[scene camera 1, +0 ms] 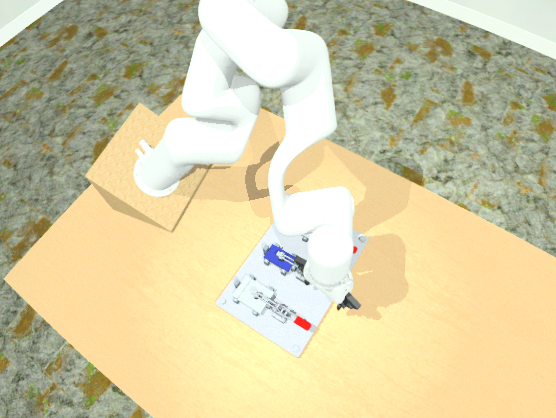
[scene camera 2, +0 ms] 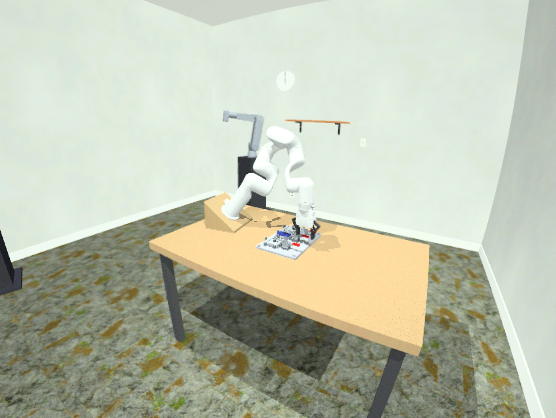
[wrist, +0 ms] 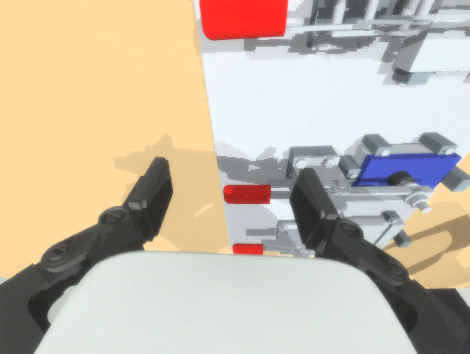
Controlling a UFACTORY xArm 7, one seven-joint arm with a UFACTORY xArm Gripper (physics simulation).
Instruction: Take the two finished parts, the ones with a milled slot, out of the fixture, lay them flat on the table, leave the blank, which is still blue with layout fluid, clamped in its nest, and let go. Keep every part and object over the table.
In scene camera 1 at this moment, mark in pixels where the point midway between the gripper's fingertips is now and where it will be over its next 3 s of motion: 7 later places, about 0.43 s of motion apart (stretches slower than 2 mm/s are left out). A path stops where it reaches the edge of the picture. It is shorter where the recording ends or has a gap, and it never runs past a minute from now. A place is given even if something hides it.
The gripper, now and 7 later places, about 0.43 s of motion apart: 325,292; 321,299; 303,318; 303,316; 297,315; 297,317; 296,322; 299,324
